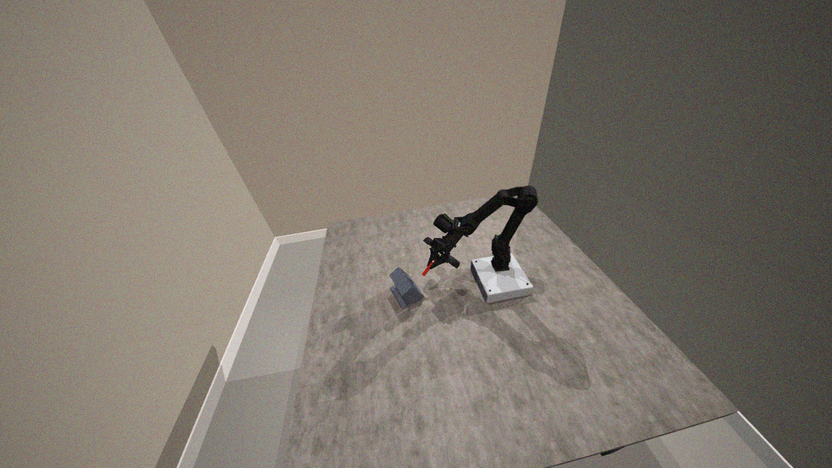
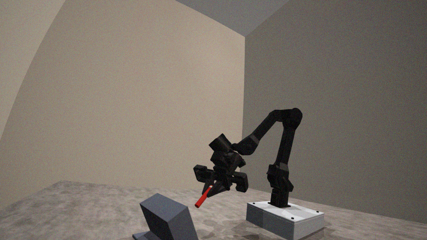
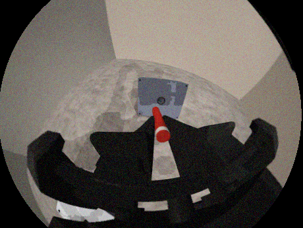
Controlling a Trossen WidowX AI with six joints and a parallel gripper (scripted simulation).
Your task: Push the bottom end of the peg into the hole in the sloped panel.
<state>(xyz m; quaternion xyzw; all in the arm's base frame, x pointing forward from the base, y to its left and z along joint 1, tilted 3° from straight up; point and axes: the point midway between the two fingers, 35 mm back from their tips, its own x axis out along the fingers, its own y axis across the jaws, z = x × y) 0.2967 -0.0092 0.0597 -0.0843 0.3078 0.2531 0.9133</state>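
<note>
Right now the blue-grey sloped panel is 100 mm ahead of my gripper tip, 60 mm below it and 30 mm to the left of it. The rest, counted from my gripper tip: red peg 10 mm to the right, 10 mm behind, 10 mm above.
</note>
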